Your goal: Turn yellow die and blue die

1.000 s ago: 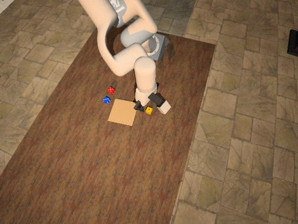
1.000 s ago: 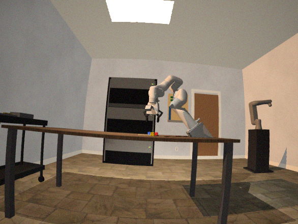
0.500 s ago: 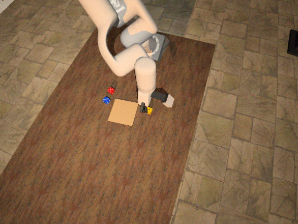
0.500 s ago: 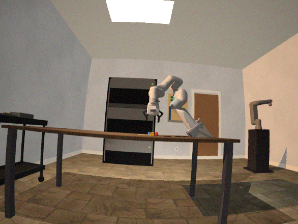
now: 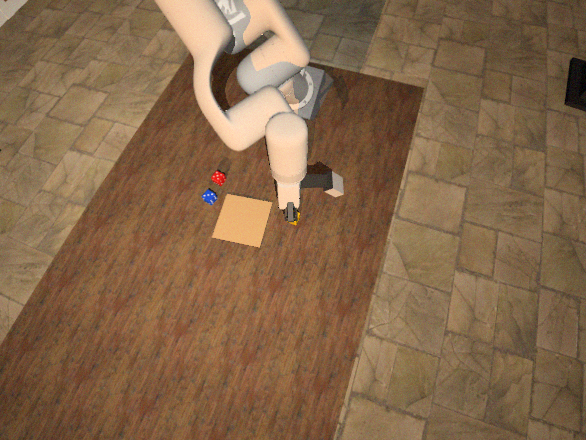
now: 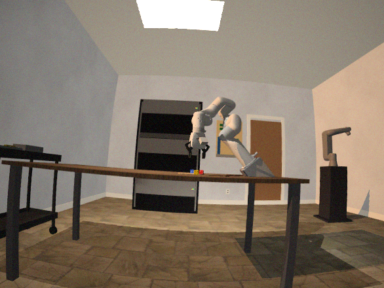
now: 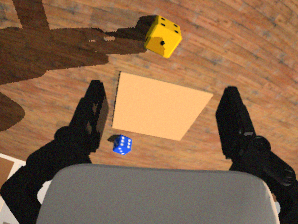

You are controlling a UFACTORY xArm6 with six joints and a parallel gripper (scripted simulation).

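Right now my hand is 10 cm above the yellow die. Round my hand: red die: 3 cm behind, 26 cm to the right, 10 cm below; tan mat: 6 cm ahead, 13 cm to the right, 11 cm below; blue die: 4 cm ahead, 25 cm to the right, 10 cm below.
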